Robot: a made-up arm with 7 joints. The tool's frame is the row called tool. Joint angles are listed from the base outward. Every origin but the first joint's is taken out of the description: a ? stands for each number. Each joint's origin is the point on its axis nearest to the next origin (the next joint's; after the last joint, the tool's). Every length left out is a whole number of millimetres.
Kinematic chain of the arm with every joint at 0, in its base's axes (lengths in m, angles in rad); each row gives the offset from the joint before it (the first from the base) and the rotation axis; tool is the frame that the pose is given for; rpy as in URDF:
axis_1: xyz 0 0 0.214 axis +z
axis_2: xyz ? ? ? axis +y
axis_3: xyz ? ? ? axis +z
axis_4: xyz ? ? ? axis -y
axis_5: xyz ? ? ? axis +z
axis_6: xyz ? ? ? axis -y
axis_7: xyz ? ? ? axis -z
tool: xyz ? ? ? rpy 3.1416 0 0
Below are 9 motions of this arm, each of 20 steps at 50 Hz.
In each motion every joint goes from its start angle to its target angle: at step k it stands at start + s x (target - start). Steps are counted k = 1, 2, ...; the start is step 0. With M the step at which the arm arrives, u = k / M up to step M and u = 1 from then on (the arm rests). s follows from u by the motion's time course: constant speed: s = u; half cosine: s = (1 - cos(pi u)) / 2; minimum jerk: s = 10 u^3 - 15 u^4 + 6 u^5.
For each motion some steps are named. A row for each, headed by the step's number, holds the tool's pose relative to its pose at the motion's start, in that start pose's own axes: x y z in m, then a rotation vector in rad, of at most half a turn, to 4 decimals.
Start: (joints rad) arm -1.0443 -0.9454 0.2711 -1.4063 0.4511 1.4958 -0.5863
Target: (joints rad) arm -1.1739 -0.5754 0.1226 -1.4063 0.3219 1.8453 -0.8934
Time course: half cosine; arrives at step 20
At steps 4, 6, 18, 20:
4: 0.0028 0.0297 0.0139 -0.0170 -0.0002 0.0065
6: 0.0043 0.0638 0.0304 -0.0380 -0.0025 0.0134
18: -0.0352 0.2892 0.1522 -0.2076 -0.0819 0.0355
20: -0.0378 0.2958 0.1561 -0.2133 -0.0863 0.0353

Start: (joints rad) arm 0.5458 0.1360 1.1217 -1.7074 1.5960 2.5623 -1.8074
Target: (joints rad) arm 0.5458 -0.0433 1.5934 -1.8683 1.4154 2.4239 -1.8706
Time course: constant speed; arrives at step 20
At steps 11, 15, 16, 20:
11: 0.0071 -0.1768 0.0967 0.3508 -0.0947 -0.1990
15: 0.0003 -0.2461 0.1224 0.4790 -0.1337 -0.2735
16: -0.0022 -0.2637 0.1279 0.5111 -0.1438 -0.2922
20: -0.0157 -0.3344 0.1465 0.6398 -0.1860 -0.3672

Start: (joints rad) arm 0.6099 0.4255 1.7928 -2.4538 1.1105 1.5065 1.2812
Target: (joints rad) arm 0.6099 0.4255 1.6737 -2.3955 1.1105 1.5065 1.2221
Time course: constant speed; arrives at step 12
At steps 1, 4, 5, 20:
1: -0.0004 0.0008 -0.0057 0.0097 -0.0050 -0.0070
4: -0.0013 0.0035 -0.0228 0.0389 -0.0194 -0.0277
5: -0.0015 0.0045 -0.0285 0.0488 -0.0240 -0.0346
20: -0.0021 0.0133 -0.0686 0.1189 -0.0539 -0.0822

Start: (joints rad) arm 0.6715 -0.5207 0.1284 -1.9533 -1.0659 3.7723 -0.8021
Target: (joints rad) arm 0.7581 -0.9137 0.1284 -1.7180 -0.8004 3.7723 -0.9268
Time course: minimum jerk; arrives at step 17
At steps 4, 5, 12, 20:
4: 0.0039 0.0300 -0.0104 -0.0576 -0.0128 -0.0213
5: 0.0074 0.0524 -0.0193 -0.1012 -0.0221 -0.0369
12: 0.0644 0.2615 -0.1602 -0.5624 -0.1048 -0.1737
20: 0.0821 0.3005 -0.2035 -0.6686 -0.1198 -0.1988

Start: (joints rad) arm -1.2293 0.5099 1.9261 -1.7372 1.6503 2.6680 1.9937
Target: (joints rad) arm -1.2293 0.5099 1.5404 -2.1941 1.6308 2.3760 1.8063
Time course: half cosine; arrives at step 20
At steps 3, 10, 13, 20:
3: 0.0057 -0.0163 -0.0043 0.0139 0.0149 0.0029
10: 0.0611 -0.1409 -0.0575 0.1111 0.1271 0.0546
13: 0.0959 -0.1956 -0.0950 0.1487 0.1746 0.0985
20: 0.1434 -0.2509 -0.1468 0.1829 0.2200 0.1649

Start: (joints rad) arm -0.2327 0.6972 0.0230 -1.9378 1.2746 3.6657 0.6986
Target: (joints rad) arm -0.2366 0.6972 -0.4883 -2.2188 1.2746 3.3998 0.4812
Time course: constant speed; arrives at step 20
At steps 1, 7, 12, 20:
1: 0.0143 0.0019 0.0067 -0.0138 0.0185 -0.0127
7: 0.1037 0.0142 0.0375 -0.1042 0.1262 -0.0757
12: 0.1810 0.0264 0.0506 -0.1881 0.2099 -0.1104
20: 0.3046 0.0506 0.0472 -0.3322 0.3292 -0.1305

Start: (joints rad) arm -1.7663 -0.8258 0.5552 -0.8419 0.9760 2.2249 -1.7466
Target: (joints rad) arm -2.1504 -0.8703 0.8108 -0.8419 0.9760 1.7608 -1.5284
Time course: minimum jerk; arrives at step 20
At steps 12, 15, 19, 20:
12: 0.0223 -0.0861 0.1717 0.4740 -0.0741 0.0942
15: 0.0185 -0.1212 0.2240 0.6230 -0.1164 0.1357
19: 0.0148 -0.1393 0.2483 0.6940 -0.1395 0.1574
20: 0.0148 -0.1395 0.2486 0.6948 -0.1398 0.1576

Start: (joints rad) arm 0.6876 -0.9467 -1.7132 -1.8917 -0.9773 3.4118 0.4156
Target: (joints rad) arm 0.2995 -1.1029 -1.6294 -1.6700 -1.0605 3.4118 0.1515
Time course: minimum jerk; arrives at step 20
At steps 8, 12, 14, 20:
8: 0.0468 0.0718 -0.0664 -0.1209 0.1232 -0.0801
12: 0.0926 0.1453 -0.1629 -0.2793 0.2516 -0.1782
14: 0.1087 0.1724 -0.2096 -0.3523 0.3010 -0.2209
20: 0.1234 0.1979 -0.2625 -0.4332 0.3498 -0.2666

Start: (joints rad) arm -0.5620 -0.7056 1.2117 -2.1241 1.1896 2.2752 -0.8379
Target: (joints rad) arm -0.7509 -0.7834 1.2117 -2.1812 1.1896 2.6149 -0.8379
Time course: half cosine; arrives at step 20
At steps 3, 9, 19, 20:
3: -0.0013 0.0051 -0.0010 -0.0239 0.0105 0.0075
9: -0.0115 0.0380 -0.0087 -0.1873 0.0782 0.0548
19: -0.0311 0.0843 -0.0227 -0.4482 0.1716 0.1158
20: -0.0314 0.0848 -0.0228 -0.4511 0.1726 0.1163

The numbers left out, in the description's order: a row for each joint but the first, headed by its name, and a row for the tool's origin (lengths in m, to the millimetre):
axis_2: 0 0 0
axis_3: 0 0 0.412
axis_4: 0.084 0 0
axis_5: -0.103 0 0.478
axis_6: 0 0 0
axis_7: 0.069 0 0
tool: 0 0 0

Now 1 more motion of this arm.
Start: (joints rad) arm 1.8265 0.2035 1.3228 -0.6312 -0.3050 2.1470 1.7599
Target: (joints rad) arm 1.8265 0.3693 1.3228 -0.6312 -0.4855 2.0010 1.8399
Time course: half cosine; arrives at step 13
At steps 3, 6, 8, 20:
3: 0.0161 0.0011 0.0106 -0.0246 0.0217 0.0160
6: 0.0564 0.0058 0.0371 -0.0865 0.0763 0.0564
8: 0.0869 0.0111 0.0572 -0.1339 0.1179 0.0874
20: 0.1283 0.0208 0.0842 -0.1989 0.1750 0.1296

